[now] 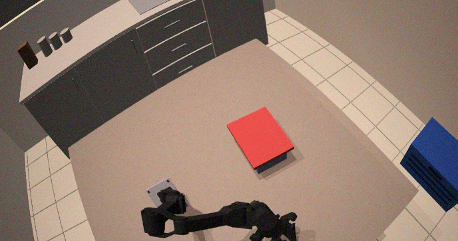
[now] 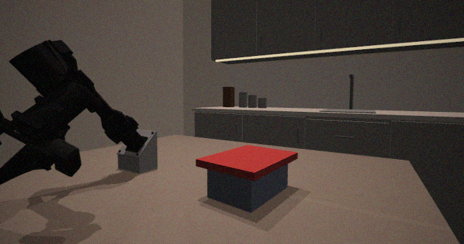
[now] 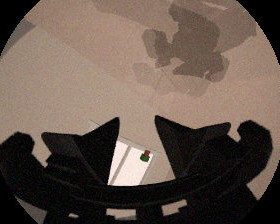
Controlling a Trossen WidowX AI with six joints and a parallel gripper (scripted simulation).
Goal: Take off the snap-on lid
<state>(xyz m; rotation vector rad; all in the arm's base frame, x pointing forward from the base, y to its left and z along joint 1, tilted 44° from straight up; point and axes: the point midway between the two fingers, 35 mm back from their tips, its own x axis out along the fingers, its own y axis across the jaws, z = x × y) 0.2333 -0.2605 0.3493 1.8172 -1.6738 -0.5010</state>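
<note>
Now: gripper tip 190 mm short of the red lid, 480 mm to the right of it and 50 mm above it. The rest, counted from my gripper tip: storage box (190 mm ahead, 480 mm to the left, 90 mm below).
</note>
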